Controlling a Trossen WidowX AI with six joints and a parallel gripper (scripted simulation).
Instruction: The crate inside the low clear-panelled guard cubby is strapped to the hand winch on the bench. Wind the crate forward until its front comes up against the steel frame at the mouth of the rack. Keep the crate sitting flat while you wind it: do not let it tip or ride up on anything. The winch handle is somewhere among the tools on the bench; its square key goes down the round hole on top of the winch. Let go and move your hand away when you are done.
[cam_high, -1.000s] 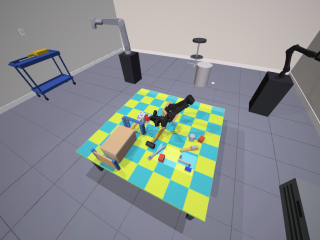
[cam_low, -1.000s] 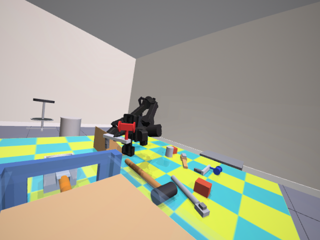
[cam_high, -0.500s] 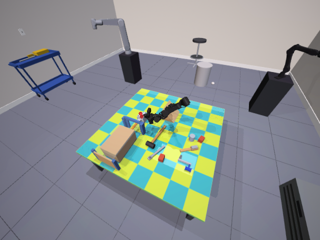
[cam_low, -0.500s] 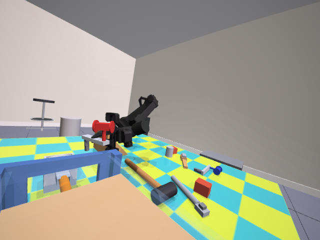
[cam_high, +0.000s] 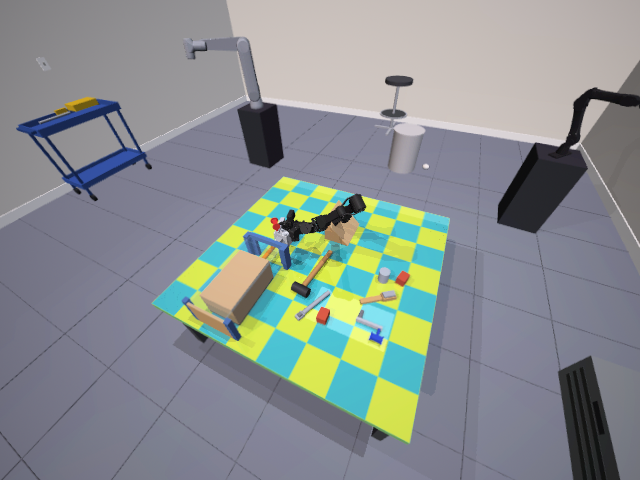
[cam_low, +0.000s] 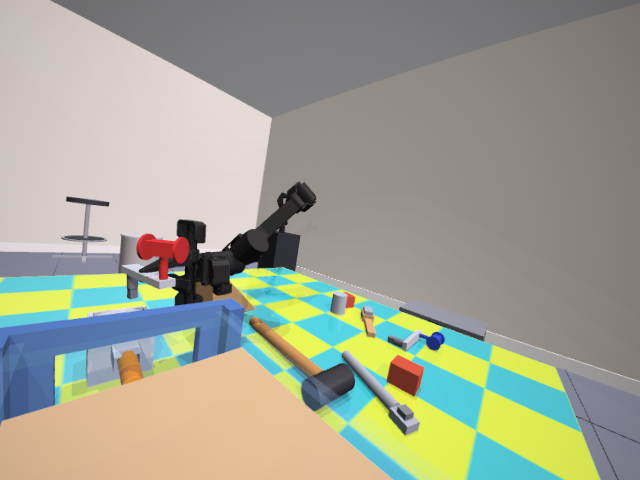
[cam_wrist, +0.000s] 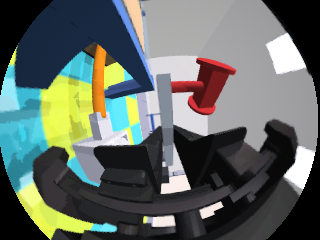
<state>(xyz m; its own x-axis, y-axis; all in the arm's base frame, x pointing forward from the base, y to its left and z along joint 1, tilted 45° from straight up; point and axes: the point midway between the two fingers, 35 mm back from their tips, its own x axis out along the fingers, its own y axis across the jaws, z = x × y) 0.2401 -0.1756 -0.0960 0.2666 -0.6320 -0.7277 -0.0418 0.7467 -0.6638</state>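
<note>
Right now the red grip is 5 cm ahead of my gripper tip, 2 cm to the left of it and 4 cm above it. Also, from my gripper tip: brush 7 cm ahead, 63 cm to the left, 16 cm below; winch handle 1 cm ahead, 1 cm to the left, 1 cm above; grey winch 7 cm behind, 3 cm to the right, 15 cm below.
</note>
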